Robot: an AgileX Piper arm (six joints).
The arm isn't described. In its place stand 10 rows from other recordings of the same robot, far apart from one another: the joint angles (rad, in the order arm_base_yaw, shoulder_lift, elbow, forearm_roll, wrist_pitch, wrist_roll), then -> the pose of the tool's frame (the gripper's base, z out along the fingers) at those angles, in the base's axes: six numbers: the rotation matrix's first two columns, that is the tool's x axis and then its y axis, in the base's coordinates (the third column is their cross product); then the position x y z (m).
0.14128, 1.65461, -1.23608, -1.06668, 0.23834, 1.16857 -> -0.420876 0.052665 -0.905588 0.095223 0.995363 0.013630 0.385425 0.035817 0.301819
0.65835, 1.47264, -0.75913, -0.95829, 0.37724, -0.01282 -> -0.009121 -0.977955 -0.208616 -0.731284 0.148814 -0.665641 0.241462 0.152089 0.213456
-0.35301, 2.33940, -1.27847, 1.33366, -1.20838, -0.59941 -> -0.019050 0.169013 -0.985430 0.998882 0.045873 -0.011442 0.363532 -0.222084 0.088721
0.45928, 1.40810, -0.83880, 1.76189, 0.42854, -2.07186 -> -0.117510 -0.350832 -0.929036 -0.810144 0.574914 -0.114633 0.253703 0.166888 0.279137
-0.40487, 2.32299, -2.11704, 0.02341, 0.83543, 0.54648 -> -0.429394 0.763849 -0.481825 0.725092 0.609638 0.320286 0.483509 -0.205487 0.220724
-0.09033, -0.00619, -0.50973, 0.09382, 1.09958, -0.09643 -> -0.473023 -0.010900 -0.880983 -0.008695 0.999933 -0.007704 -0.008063 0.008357 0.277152
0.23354, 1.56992, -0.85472, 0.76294, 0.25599, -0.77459 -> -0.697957 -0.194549 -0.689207 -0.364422 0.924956 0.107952 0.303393 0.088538 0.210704
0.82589, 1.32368, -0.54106, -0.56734, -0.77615, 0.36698 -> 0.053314 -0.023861 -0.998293 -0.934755 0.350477 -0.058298 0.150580 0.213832 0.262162
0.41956, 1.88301, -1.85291, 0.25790, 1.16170, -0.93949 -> -0.177586 -0.868335 -0.463096 -0.932800 0.298484 -0.201970 0.368804 0.187820 0.337615
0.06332, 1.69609, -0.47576, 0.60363, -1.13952, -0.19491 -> -0.032245 0.071447 -0.996923 0.463537 0.884754 0.048415 0.279971 -0.029268 0.174955
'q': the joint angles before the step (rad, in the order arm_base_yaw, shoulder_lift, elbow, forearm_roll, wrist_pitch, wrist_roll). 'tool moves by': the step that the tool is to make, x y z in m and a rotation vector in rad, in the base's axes. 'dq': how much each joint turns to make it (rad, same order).
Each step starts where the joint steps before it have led.
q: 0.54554, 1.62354, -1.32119, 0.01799, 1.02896, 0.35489
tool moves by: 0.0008, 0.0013, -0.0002, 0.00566, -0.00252, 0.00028
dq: 0.00126, 0.00337, -0.00267, 0.00360, -0.00579, 0.00011
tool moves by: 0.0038, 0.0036, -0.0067, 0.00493, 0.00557, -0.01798
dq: 0.00330, 0.02162, 0.00007, 0.00005, -0.01991, 0.02205
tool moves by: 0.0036, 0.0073, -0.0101, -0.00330, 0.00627, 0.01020
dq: 0.01264, 0.03188, -0.00035, -0.00001, -0.02450, 0.00203
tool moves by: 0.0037, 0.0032, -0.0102, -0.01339, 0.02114, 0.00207
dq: 0.00210, 0.03069, -0.00132, 0.00003, -0.00434, -0.00008
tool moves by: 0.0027, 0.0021, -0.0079, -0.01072, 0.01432, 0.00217
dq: 0.00120, 0.02279, -0.00001, -0.00119, -0.00493, -0.00074
